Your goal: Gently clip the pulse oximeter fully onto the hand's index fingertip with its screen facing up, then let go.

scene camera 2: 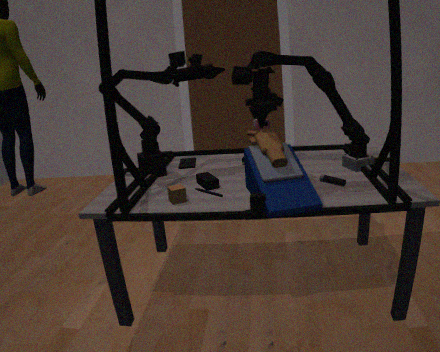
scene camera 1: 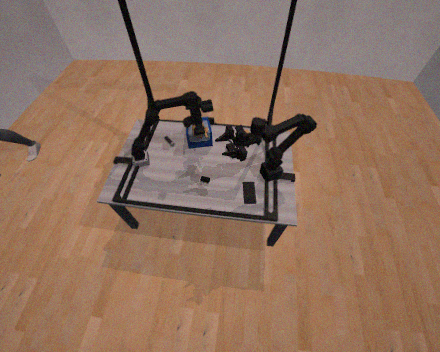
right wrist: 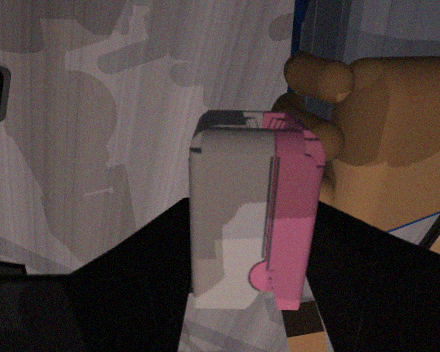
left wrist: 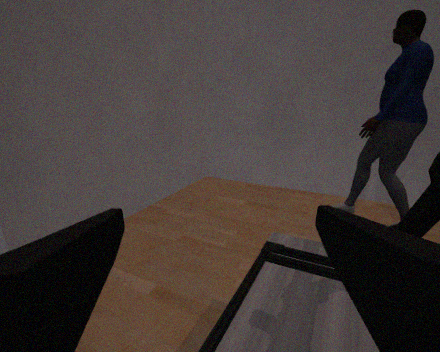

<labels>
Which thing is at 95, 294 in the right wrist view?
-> My right gripper.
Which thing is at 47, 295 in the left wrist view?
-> My left gripper.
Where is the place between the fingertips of my right gripper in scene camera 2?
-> At 259, 127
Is my left gripper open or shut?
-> Open.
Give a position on a pulse oximeter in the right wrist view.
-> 255, 177
</labels>
